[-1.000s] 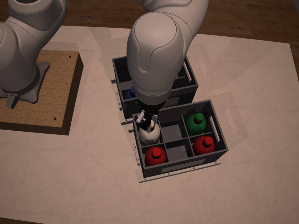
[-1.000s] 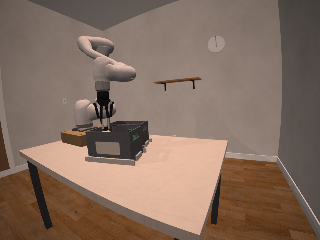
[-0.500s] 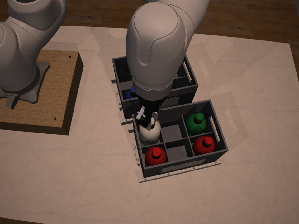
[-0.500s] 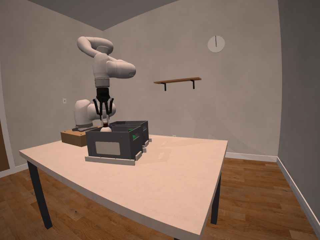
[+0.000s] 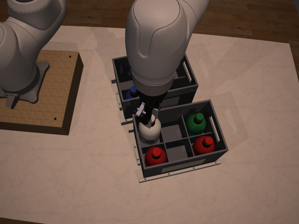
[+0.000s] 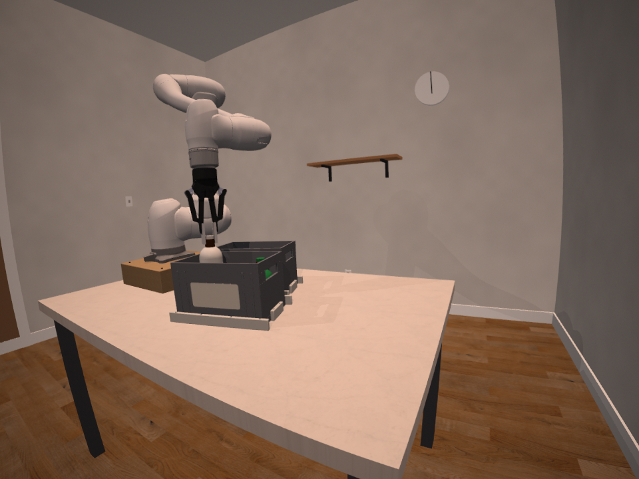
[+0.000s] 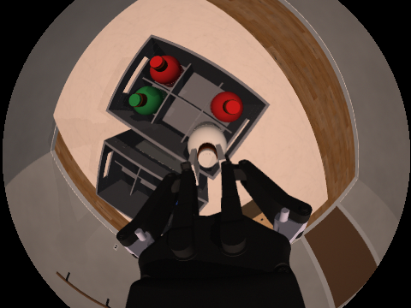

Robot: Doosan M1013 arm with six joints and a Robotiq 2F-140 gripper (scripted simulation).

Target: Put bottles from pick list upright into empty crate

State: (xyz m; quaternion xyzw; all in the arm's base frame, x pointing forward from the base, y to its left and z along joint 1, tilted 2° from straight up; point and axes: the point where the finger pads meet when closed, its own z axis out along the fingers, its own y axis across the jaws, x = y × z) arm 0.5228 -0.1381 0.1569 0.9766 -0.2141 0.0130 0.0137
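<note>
Now: the white bottle 8 cm below my hand. Round my hand: blue bottle (7 cm behind, 13 cm to the left, 16 cm below); green bottle (16 cm ahead, 6 cm to the left, 16 cm below); pick list (8 cm behind, 34 cm to the left, 24 cm below).
</note>
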